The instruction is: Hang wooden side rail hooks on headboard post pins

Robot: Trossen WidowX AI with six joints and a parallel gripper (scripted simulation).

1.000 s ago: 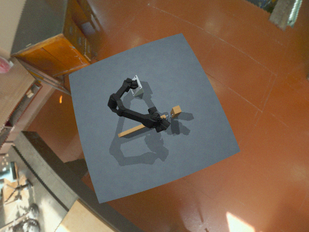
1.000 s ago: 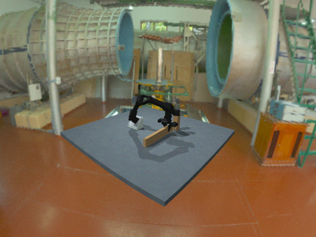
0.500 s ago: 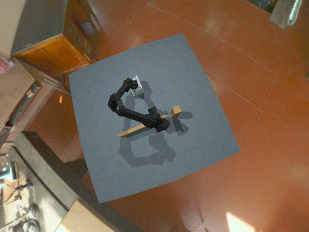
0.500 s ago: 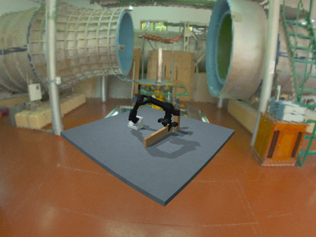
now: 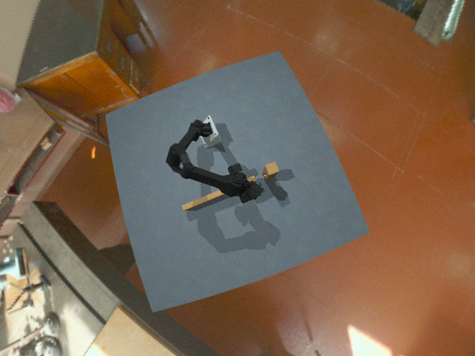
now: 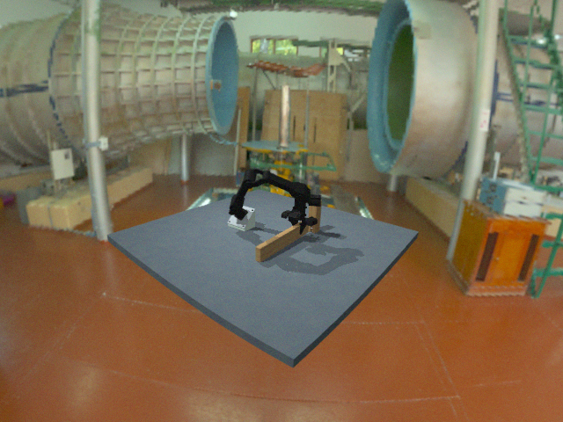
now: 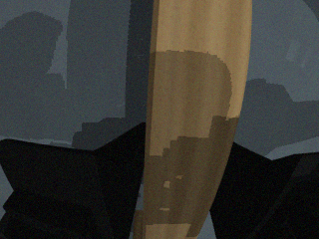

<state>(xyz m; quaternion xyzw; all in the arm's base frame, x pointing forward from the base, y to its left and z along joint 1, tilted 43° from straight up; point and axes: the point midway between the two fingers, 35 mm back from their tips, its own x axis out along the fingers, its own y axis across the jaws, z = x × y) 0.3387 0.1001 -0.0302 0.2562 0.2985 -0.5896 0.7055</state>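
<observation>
Now: the wooden headboard post 2 cm behind my gripper tip, 15 cm to the left of it and 4 cm above it.
</observation>
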